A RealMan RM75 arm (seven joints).
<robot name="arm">
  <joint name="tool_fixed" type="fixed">
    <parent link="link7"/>
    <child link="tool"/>
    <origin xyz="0 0 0" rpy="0 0 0"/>
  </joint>
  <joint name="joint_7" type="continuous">
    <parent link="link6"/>
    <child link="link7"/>
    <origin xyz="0 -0.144 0" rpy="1.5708 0 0"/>
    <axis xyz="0 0 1"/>
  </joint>
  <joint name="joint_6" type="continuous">
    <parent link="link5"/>
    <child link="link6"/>
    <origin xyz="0 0 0" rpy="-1.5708 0 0"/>
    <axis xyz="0 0 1"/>
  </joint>
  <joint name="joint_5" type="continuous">
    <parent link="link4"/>
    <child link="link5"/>
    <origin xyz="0 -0.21 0" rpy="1.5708 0 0"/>
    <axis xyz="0 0 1"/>
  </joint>
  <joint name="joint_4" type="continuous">
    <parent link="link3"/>
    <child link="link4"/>
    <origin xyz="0 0 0" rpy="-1.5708 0 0"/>
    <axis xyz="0 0 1"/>
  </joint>
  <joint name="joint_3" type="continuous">
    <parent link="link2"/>
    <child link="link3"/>
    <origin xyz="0 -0.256 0" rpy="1.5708 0 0"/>
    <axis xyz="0 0 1"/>
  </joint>
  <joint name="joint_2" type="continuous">
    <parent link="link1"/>
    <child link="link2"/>
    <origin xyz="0 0 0" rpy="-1.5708 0 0"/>
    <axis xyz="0 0 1"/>
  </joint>
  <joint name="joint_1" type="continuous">
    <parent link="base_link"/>
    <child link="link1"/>
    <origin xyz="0 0 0.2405" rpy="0 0 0"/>
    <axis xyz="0 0 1"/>
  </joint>
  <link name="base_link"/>
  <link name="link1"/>
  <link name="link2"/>
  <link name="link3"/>
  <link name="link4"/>
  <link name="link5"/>
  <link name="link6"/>
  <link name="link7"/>
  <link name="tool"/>
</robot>
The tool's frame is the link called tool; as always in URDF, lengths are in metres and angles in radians. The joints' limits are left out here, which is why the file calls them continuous.
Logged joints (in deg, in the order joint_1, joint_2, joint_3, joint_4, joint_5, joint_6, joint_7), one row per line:
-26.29, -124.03, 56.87, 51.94, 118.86, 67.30, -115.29
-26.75, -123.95, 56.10, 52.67, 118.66, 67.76, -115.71
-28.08, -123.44, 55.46, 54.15, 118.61, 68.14, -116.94
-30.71, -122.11, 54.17, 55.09, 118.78, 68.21, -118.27
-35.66, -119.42, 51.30, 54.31, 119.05, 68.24, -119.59
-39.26, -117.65, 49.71, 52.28, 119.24, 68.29, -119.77
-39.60, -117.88, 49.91, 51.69, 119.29, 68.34, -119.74
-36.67, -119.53, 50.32, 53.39, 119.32, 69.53, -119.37
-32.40, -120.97, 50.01, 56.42, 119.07, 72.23, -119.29
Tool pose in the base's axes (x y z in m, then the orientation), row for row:
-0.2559, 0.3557, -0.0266, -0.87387, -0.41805, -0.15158, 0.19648
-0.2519, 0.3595, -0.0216, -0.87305, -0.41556, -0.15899, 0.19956
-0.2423, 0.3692, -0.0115, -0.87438, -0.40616, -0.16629, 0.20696
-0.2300, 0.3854, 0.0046, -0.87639, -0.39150, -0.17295, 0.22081
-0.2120, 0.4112, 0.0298, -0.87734, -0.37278, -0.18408, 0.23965
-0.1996, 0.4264, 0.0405, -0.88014, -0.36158, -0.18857, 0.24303
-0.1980, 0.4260, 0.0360, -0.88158, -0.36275, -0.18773, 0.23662
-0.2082, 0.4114, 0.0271, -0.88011, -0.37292, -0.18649, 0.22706
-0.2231, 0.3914, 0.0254, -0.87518, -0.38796, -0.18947, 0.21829
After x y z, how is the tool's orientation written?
As a quaternion, x y z w.
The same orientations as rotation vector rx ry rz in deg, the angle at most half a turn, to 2 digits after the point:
-140.23, -67.08, -24.32
-139.86, -66.57, -25.47
-139.52, -64.81, -26.53
-138.82, -62.01, -27.39
-137.60, -58.47, -28.87
-137.80, -56.61, -29.52
-138.48, -56.98, -29.49
-138.95, -58.87, -29.44
-138.81, -61.53, -30.05

